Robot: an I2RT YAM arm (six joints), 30 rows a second.
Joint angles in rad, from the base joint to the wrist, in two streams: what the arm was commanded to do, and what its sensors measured. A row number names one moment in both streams.
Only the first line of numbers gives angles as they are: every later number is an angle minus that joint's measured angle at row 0.
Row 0, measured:
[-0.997 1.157 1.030 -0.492 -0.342 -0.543]
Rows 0 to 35, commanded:
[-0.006 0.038 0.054 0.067 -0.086 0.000]
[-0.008 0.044 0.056 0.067 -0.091 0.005]
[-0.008 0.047 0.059 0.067 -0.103 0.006]
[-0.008 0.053 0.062 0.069 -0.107 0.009]
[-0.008 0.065 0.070 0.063 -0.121 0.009]
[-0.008 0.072 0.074 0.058 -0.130 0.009]
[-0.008 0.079 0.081 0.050 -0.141 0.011]
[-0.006 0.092 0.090 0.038 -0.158 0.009]
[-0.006 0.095 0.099 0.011 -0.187 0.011]
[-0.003 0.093 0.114 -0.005 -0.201 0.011]
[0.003 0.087 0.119 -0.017 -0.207 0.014]
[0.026 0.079 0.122 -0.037 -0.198 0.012]
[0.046 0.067 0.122 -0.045 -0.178 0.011]
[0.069 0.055 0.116 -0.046 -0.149 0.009]
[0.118 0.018 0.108 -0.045 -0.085 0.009]
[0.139 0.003 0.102 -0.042 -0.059 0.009]
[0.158 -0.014 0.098 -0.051 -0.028 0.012]
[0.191 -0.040 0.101 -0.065 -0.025 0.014]
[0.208 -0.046 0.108 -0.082 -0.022 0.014]
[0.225 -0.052 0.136 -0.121 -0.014 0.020]
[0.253 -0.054 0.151 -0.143 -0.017 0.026]
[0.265 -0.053 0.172 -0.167 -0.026 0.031]
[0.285 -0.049 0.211 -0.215 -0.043 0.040]
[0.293 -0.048 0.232 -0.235 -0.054 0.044]
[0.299 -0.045 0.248 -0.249 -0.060 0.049]
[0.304 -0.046 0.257 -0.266 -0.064 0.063]
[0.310 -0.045 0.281 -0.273 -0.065 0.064]
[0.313 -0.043 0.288 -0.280 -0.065 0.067]
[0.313 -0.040 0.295 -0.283 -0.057 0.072]
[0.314 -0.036 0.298 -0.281 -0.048 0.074]
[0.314 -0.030 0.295 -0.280 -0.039 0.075]
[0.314 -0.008 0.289 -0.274 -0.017 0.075]
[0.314 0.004 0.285 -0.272 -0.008 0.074]
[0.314 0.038 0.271 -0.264 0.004 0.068]
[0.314 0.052 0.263 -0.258 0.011 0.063]
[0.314 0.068 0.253 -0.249 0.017 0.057]
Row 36, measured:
[0.309 0.009 0.260 -0.269 -0.027 0.053]
